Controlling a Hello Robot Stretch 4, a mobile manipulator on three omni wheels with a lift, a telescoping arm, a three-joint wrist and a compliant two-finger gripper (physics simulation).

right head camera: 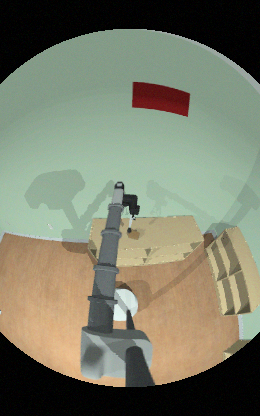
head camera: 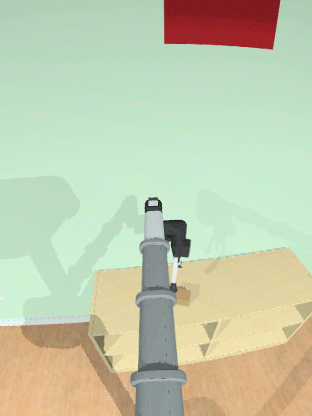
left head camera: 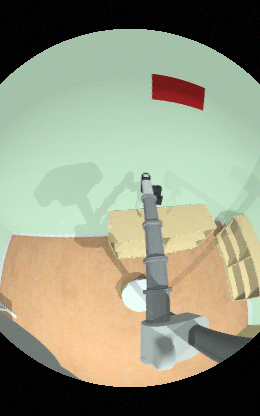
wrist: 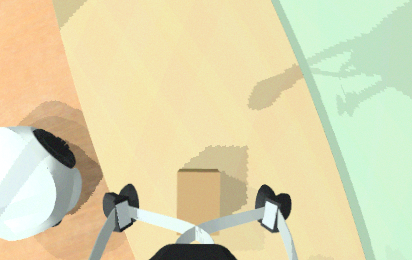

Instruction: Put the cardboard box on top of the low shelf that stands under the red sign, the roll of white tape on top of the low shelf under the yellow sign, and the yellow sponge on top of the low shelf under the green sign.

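Where they show: gripper, fingertip midpoint: (right head camera: 131,225) (head camera: 175,279) (wrist: 197,200); robot's base at its link origin: (right head camera: 119,303) (left head camera: 139,294).
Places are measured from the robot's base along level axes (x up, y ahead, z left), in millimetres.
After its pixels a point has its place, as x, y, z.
Note:
The cardboard box (head camera: 183,297) {632, 646, -126} (right head camera: 134,234) {632, 651, -124} (wrist: 199,195) {632, 671, -105} rests upright on top of the low shelf (head camera: 250,290) {582, 687, -487} (left head camera: 190,220) {582, 713, -554} (right head camera: 170,230) {582, 737, -508} (wrist: 175,75) {582, 681, 82}, under the red sign (head camera: 220,22) {1691, 943, -246} (left head camera: 178,91) {1714, 943, -243} (right head camera: 160,99) {1703, 943, -245}. My gripper (head camera: 174,287) (right head camera: 129,230) {739, 673, -88} (wrist: 197,200) {739, 673, -88} is open above the shelf top. In the wrist view its fingertips stand wide apart, one on each side of the box with gaps between, and the fingers cover the box's lower part. The arm hides the box in the left head view. The tape, the sponge and the yellow and green signs do not show.
My extended arm (head camera: 157,330) {1156, 262, -2} (left head camera: 156,272) {1160, 140, 2} (right head camera: 106,275) {1159, 163, -11} reaches over the shelf's front edge. The pale green wall (head camera: 100,125) {1358, 902, 187} stands right behind the shelf. Another low shelf (left head camera: 250,240) {582, 313, -1496} (right head camera: 244,255) {582, 281, -1546} stands to the right. My round white base (left head camera: 134,296) {187, -16, 60} (right head camera: 125,305) {187, -10, -71} is on the wooden floor.

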